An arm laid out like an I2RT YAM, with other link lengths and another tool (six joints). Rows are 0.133 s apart.
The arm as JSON. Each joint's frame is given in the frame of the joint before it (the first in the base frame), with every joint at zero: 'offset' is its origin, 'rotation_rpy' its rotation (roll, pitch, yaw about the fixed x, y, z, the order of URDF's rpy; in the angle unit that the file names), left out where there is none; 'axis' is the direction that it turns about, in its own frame. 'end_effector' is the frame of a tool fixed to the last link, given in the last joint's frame.
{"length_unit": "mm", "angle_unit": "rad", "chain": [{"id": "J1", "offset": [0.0, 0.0, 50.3], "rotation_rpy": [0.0, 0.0, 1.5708], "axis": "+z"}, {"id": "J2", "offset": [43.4, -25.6, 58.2], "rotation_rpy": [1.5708, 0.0, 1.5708], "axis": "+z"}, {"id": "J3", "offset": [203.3, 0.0, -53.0], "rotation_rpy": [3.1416, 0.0, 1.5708], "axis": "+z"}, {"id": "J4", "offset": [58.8, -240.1, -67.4], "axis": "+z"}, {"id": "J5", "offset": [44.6, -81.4, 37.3], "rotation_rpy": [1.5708, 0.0, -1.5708], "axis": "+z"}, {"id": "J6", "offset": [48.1, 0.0, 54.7], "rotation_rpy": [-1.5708, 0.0, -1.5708], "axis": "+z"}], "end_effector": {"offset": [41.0, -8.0, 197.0], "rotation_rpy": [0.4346, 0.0, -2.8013]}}
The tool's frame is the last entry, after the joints.
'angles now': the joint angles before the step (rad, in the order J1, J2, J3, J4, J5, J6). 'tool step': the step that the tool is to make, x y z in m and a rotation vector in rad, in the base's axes. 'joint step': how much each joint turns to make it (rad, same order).
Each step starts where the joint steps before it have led.
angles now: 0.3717, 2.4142, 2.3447, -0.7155, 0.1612, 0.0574
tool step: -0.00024, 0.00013, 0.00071, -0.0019, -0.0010, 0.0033
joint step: 0.0001, -0.0015, 0.0002, -0.0008, -0.0008, -0.0039
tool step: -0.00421, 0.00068, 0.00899, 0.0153, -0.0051, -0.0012
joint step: 0.0003, -0.0435, -0.0424, 0.0077, -0.0076, 0.0100
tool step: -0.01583, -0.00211, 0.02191, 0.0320, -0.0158, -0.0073
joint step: 0.0019, -0.1461, -0.1614, 0.0381, -0.0100, 0.0240
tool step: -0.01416, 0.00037, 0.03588, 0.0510, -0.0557, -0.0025
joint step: 0.0035, -0.1679, -0.1653, 0.0646, -0.0133, 0.0245
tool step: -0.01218, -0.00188, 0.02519, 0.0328, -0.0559, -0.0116
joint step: 0.0087, -0.1381, -0.1476, 0.0709, 0.0103, 0.0202
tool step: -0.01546, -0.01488, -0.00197, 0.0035, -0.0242, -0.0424
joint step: 0.0039, -0.1350, -0.1983, 0.0835, 0.0412, 0.0221
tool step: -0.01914, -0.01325, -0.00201, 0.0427, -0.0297, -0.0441
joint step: 0.0007, -0.1553, -0.2251, 0.1041, 0.0217, 0.0492
